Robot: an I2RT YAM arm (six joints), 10 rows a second.
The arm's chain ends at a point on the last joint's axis. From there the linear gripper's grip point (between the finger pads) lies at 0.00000 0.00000 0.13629 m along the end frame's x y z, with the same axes.
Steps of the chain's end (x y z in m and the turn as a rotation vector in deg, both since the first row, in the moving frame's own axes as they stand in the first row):
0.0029 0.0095 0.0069 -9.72 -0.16 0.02
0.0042 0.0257 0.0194 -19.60 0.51 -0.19
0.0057 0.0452 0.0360 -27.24 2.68 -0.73
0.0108 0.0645 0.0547 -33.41 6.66 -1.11
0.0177 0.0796 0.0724 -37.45 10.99 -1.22
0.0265 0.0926 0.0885 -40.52 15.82 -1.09
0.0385 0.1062 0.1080 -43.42 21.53 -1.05
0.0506 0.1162 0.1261 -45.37 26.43 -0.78
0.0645 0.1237 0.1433 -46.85 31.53 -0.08
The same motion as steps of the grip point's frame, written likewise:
0.0025 0.0325 0.0049 -9.72 -0.16 0.02
0.0055 0.0714 0.0115 -19.60 0.51 -0.19
0.0122 0.1075 0.0207 -27.24 2.68 -0.73
0.0265 0.1392 0.0313 -33.41 6.66 -1.11
0.0428 0.1617 0.0420 -37.45 10.99 -1.22
0.0615 0.1796 0.0511 -40.52 15.82 -1.09
0.0847 0.1972 0.0621 -43.42 21.53 -1.05
0.1057 0.2092 0.0728 -45.37 26.43 -0.78
0.1280 0.2179 0.0823 -46.85 31.53 -0.08

